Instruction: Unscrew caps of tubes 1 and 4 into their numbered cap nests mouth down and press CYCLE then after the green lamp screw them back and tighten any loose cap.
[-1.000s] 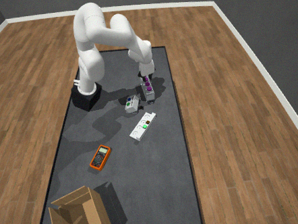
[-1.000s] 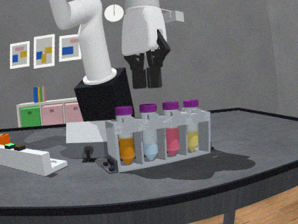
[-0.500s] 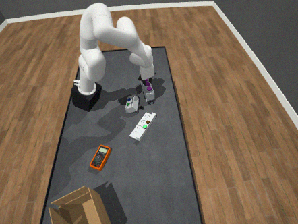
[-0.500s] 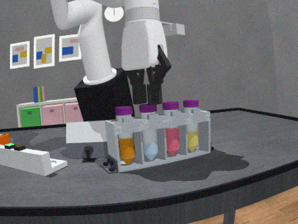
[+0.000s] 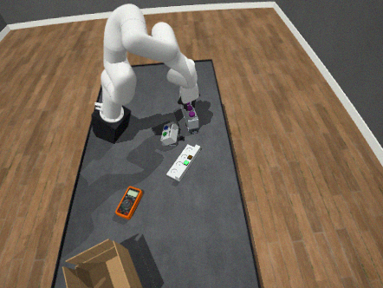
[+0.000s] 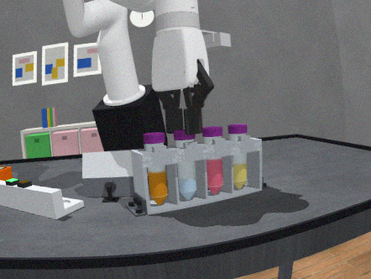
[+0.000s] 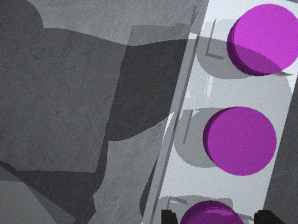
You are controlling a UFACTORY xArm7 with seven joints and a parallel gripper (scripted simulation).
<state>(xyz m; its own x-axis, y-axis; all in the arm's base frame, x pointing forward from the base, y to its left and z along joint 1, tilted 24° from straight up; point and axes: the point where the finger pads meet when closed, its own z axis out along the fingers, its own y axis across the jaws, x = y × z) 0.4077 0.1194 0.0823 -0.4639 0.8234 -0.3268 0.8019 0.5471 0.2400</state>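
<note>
My hand is 140 mm past the green key, 150 mm to the left of it and 70 mm above it. From my hand the other things lie so: cardboard box 280 mm behind, 900 mm to the right, 50 mm below; then key housing 120 mm behind, 130 mm to the right, 80 mm below; then blue key 140 mm behind, 110 mm to the right, 70 mm below.
</note>
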